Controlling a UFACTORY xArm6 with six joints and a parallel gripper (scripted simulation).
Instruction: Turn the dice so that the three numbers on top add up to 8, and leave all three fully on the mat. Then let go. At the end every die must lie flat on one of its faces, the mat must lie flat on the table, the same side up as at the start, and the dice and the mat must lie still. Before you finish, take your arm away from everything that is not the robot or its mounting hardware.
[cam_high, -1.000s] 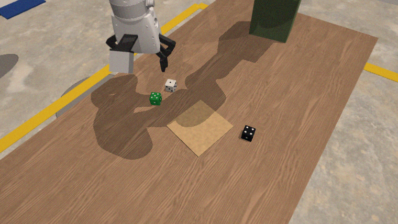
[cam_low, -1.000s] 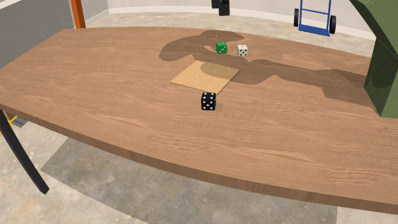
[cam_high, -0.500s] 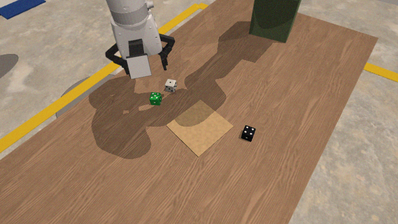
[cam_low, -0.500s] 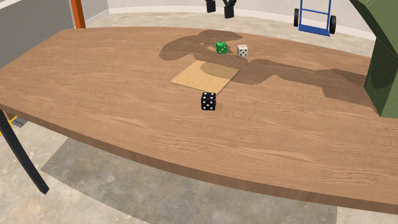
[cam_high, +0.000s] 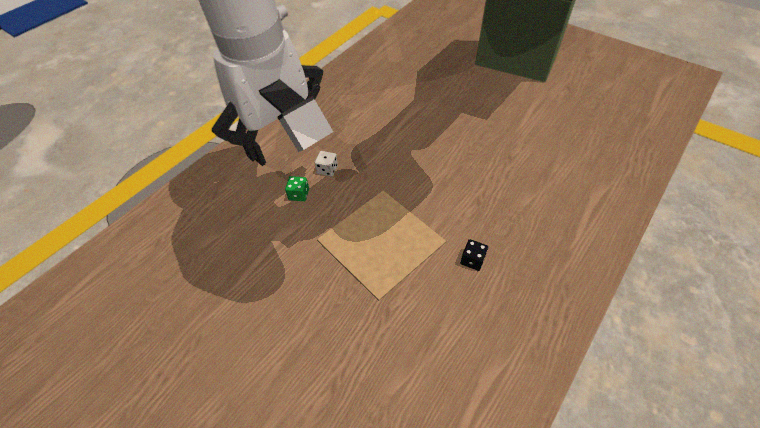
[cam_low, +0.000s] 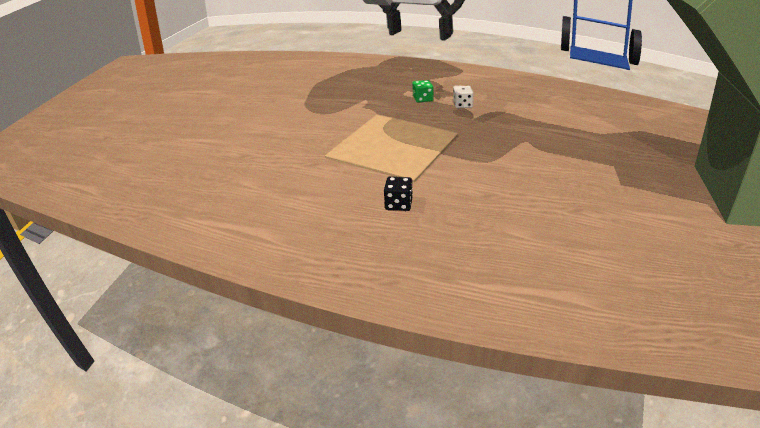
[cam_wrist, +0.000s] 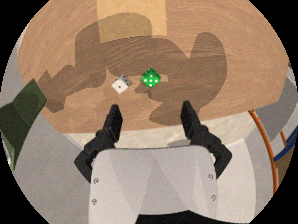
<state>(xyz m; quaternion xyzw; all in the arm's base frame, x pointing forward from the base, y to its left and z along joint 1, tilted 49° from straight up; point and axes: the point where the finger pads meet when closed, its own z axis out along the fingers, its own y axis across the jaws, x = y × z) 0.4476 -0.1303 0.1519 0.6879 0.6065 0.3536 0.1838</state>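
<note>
The green die lies 110 mm below my hand. The rest, counted from my hand: tan mat 30 mm behind, 160 mm to the left, 130 mm below; white die 70 mm behind, 10 mm to the right, 110 mm below; black die 100 mm behind, 290 mm to the left, 110 mm below.
</note>
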